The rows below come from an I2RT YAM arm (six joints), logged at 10 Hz.
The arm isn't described. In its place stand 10 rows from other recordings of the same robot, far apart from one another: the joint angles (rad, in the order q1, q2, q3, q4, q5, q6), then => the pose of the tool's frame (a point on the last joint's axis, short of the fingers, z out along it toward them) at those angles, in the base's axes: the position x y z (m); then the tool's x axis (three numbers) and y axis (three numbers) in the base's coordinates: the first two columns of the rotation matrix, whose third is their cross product.
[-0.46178, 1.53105, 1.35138, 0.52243, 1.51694, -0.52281] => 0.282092 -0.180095 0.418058 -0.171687 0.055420 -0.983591 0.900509 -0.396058 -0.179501
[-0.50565, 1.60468, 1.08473, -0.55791, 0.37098, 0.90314] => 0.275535 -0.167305 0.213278 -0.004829 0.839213 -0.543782 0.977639 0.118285 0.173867
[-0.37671, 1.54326, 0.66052, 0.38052, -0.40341, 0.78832] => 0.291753 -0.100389 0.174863 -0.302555 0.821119 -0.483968 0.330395 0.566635 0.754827
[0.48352, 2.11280, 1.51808, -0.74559, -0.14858, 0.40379] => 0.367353 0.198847 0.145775 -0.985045 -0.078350 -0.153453 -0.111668 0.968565 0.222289
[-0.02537, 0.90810, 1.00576, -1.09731, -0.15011, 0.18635] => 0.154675 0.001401 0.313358 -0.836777 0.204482 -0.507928 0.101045 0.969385 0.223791
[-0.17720, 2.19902, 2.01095, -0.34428, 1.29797, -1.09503] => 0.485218 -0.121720 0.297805 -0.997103 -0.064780 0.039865 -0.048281 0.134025 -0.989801
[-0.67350, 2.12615, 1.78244, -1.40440, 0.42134, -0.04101] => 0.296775 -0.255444 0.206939 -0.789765 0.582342 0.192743 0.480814 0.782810 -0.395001
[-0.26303, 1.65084, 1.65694, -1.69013, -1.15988, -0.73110] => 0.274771 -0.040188 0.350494 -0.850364 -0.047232 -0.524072 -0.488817 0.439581 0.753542
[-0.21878, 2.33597, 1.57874, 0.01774, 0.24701, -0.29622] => 0.488441 -0.117516 0.106094 -0.742102 -0.124961 -0.658536 0.177913 0.910506 -0.373263
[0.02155, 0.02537, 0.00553, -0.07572, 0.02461, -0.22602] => 0.111307 0.001523 0.164870 -0.093627 -0.226103 -0.969594 -0.018505 0.974098 -0.225366
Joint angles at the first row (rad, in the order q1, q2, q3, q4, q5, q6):
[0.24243 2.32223 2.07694 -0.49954 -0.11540 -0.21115]
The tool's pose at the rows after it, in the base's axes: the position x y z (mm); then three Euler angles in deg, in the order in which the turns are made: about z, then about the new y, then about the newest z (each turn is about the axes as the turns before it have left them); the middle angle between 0 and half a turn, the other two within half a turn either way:
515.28 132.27 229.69 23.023 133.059 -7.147
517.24 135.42 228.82 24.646 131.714 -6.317
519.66 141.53 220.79 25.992 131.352 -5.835
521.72 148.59 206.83 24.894 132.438 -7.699
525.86 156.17 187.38 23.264 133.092 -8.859
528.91 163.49 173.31 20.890 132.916 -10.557
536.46 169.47 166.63 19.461 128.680 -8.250
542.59 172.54 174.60 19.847 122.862 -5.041
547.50 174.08 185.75 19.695 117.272 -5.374
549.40 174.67 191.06 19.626 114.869 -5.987
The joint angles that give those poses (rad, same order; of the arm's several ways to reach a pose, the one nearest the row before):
[0.24356 2.32259 2.07653 -0.51174 -0.11541 -0.23328]
[0.24701 2.32871 2.07655 -0.48426 -0.13637 -0.23288]
[0.25617 2.34818 2.07657 -0.45987 -0.14782 -0.23327]
[0.26951 2.37678 2.07655 -0.44727 -0.12150 -0.24625]
[0.28286 2.41872 2.07653 -0.41370 -0.08984 -0.23899]
[0.29659 2.45080 2.07659 -0.37597 -0.04979 -0.23060]
[0.30423 2.47901 2.07654 -0.27293 -0.02765 -0.16614]
[0.30575 2.48130 2.07653 -0.16916 -0.03414 -0.11005]
[0.30575 2.47862 2.07922 -0.07688 -0.03376 -0.11121]
[0.30576 2.47749 2.08188 -0.03870 -0.03336 -0.11996]

